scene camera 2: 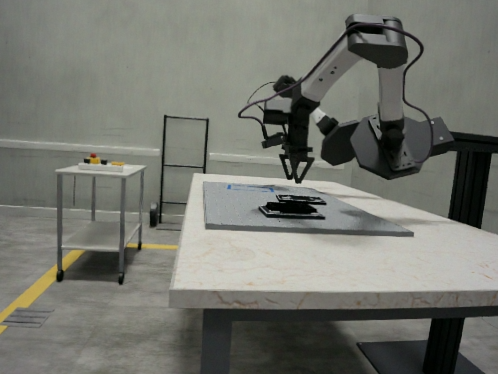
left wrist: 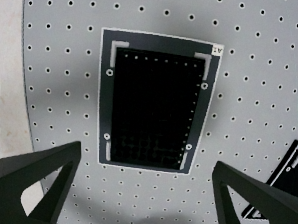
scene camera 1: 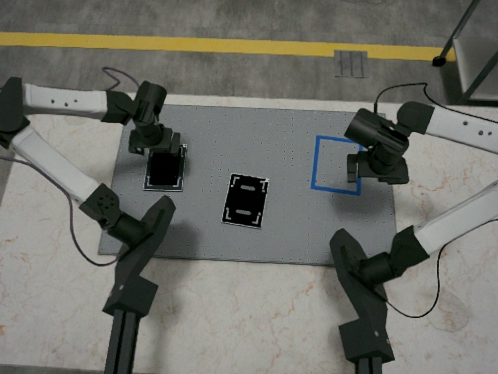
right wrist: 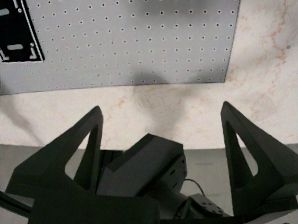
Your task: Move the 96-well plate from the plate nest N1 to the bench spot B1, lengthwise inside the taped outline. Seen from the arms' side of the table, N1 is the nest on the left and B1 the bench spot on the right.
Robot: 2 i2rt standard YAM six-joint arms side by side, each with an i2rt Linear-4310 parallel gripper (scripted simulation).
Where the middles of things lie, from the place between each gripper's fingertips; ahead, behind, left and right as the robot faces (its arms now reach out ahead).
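Labels:
My left hand (scene camera 2: 293, 181) is 8 cm above the black 96-well plate (scene camera 1: 168, 175). The black nest (scene camera 1: 253, 201) is 10 cm below my left hand, 27 cm to the right of it and 7 cm behind it.
Measured from my right hand (scene camera 1: 368, 181), the black nest is 23 cm below, 31 cm to the left and 2 cm behind. As for the black 96-well plate, I find it 22 cm below my right hand, 58 cm to the left of it and 5 cm ahead of it.

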